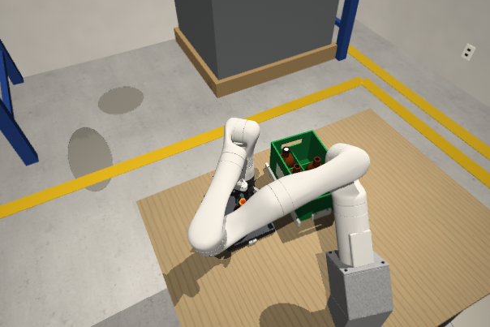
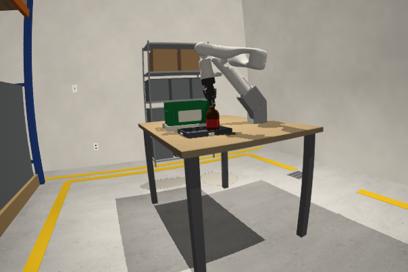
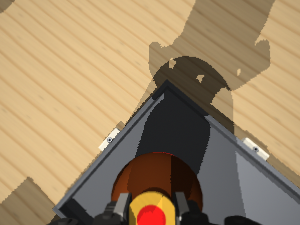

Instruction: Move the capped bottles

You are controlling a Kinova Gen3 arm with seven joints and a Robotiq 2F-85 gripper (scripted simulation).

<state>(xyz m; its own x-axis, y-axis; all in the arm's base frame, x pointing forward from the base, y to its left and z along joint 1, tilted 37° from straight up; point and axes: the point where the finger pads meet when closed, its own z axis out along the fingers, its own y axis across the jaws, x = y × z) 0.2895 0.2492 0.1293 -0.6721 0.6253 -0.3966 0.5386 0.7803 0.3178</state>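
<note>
My hand is 7 cm above the brown bottle. From my hand the other things lie so: green crate (28 cm to the right, 10 cm ahead, 8 cm below); grey tray (15 cm below, 6 cm ahead, 1 cm to the left).
</note>
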